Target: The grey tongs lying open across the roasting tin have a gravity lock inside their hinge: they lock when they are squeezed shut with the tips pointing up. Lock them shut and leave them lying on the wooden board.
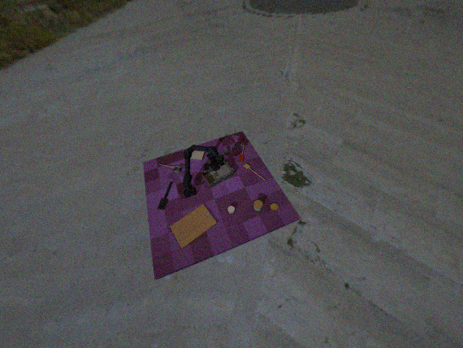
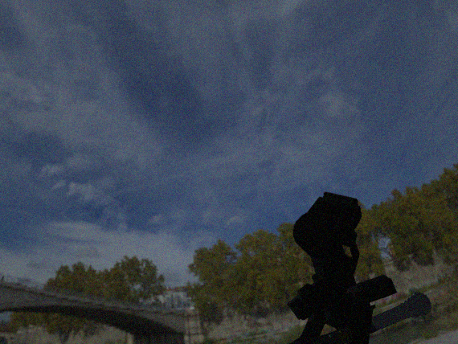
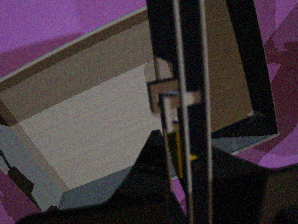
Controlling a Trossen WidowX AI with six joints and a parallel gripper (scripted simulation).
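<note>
The wooden board lies 37 cm behind my gripper tip, 39 cm to the right of it and 15 cm below it. Round my gripper tip: yellow piece: 2 cm to the right, 4 cm above; then roasting tin: 3 cm ahead, 4 cm to the left, 13 cm below; then red-headed tool: 39 cm ahead, 21 cm to the left, 15 cm below.
</note>
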